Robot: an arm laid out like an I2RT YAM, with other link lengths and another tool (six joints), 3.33 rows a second.
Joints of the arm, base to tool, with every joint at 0 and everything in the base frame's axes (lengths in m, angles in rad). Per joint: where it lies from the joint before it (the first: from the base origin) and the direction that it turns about. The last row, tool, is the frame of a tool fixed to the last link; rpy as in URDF.
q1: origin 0 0 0.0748 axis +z
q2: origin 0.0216 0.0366 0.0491 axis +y
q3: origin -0.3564 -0.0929 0 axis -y
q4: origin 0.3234 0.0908 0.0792 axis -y
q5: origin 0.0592 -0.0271 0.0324 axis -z
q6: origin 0.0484 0 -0.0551 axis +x
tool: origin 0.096 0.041 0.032 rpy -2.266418 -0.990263 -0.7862
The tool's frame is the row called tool.
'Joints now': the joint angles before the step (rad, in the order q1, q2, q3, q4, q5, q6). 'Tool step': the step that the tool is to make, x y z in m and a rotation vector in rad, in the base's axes. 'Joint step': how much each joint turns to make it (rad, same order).
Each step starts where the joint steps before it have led.
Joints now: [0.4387 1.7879 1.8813 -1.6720 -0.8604 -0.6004]
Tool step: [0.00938 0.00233 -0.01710 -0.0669 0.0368 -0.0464]
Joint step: [0.0024 0.0106 -0.0203 0.0239 0.0443 0.0737]
